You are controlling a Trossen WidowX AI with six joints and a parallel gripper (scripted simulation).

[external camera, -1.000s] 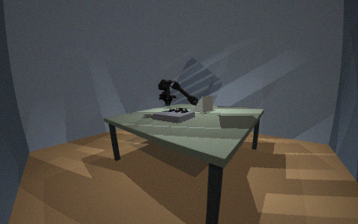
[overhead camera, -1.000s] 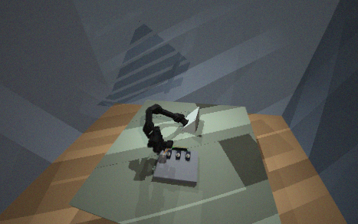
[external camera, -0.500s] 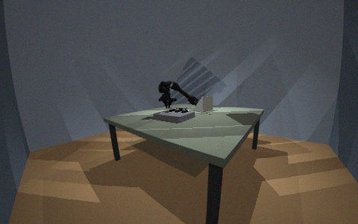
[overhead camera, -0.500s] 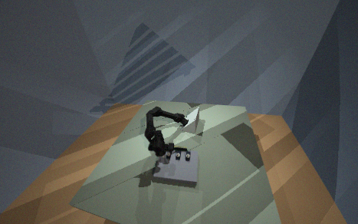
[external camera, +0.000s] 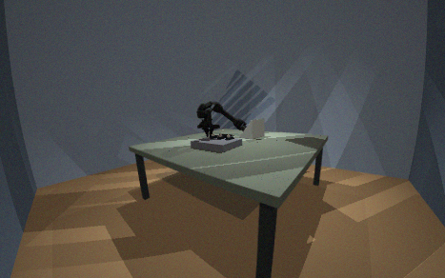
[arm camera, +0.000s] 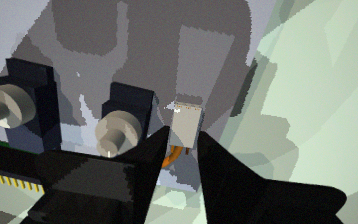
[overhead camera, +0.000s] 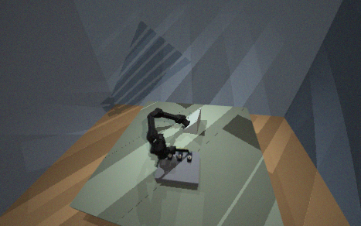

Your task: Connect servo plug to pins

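Right now my gripper tip is 7 cm past the green band, 6 cm to the right of it and 2 cm below it. The rest, counted from my gripper tip: grey printed holder (9 cm ahead, 12 cm to the left, 3 cm below).
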